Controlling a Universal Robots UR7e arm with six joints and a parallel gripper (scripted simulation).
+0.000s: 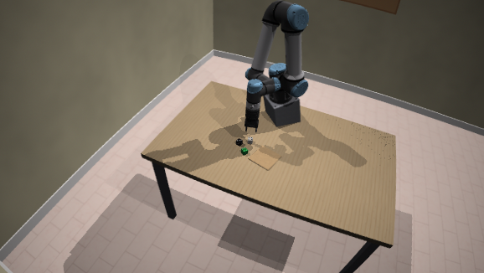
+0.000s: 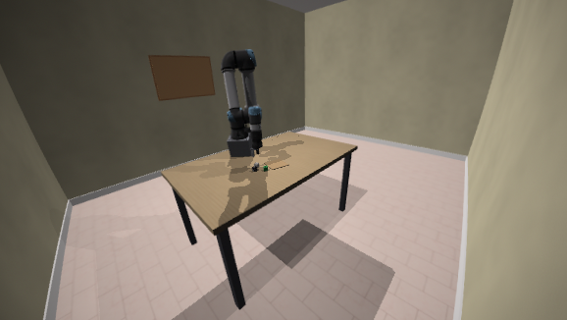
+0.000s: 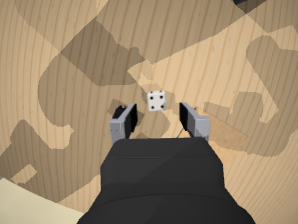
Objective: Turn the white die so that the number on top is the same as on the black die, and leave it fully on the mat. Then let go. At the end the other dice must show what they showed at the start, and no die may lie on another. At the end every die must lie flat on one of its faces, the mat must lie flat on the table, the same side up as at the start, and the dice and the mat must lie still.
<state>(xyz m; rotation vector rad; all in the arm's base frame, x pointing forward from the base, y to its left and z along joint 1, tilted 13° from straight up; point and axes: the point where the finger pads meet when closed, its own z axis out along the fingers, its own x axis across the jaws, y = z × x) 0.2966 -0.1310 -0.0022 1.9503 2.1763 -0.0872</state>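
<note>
Now: hand 90 mm above the white die. Round my hand: tan mat (110 mm to the left, 110 mm below, 100 mm ahead); green die (100 mm ahead, 90 mm below, 10 mm to the right); black die (90 mm below, 60 mm to the right, 30 mm ahead).
</note>
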